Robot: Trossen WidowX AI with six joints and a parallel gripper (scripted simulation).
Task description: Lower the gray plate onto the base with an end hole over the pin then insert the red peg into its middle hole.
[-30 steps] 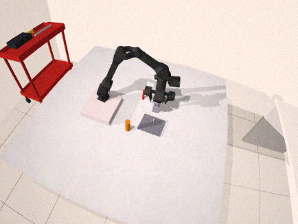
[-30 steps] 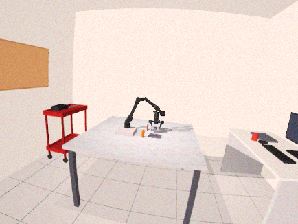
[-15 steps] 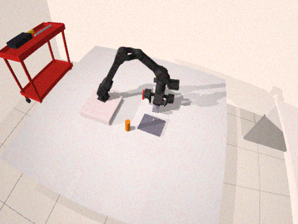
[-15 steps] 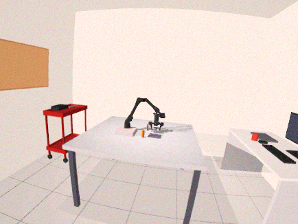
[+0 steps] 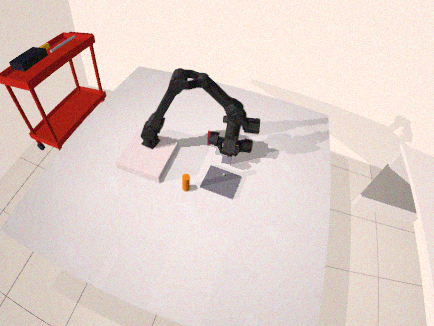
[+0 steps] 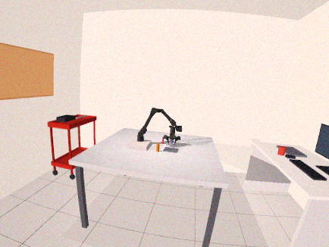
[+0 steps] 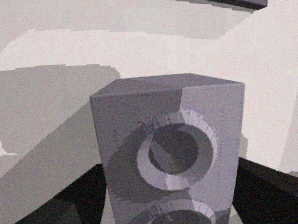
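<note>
Right now my gripper tip is 13 cm to the left of the dark base and 3 cm short of it. The rest, counted from my gripper tip: orange cylinder: 24 cm to the right, 8 cm behind, 3 cm above; then gray plate: 3 cm above; then red peg: 11 cm behind, 3 cm above, 2 cm to the left.
</note>
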